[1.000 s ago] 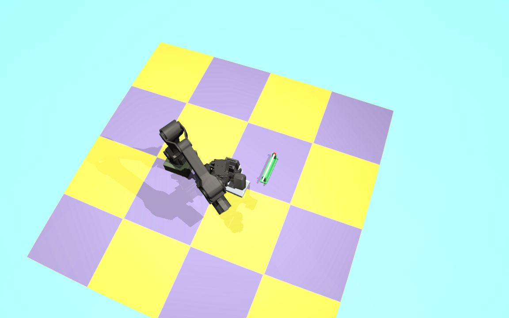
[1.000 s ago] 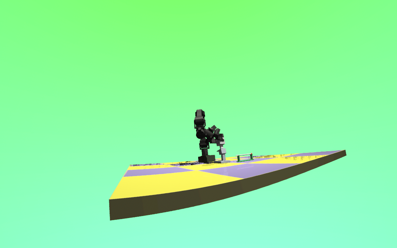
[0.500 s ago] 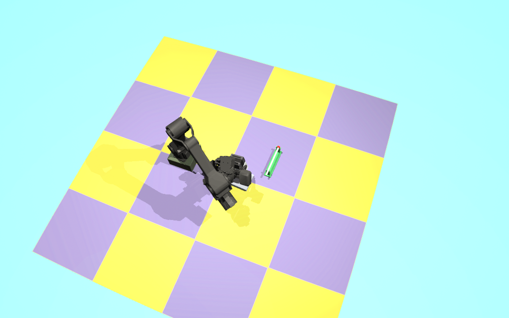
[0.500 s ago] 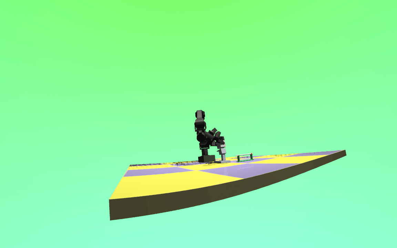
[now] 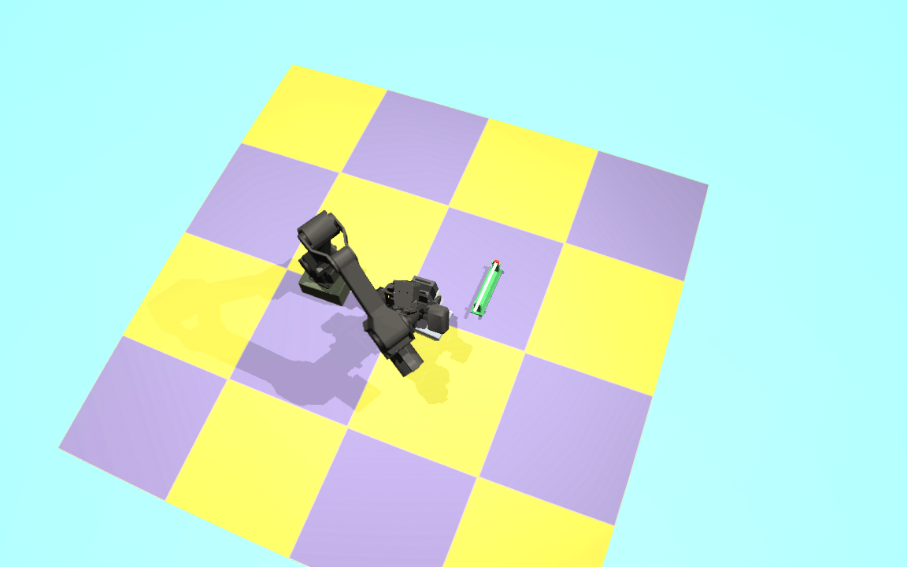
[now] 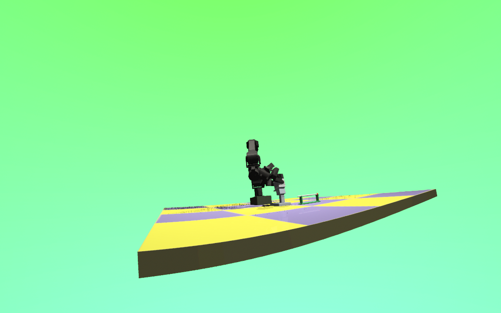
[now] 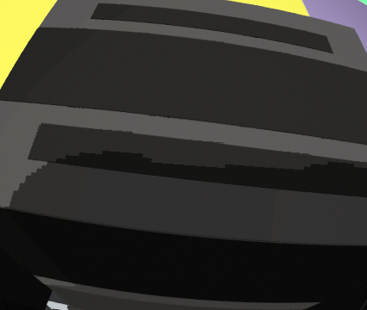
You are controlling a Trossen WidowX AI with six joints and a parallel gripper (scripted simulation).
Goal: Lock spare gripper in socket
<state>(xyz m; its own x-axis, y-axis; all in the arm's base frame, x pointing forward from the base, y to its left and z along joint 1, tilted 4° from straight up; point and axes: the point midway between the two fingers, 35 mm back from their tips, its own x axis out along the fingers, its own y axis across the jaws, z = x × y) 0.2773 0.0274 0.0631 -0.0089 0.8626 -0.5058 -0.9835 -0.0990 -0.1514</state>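
Right now my gripper tip is 1 cm to the left of the spare gripper. Round my gripper tip: green cradle (8 cm ahead, 13 cm to the left, 10 cm below); then socket (1 cm to the right, 7 cm below).
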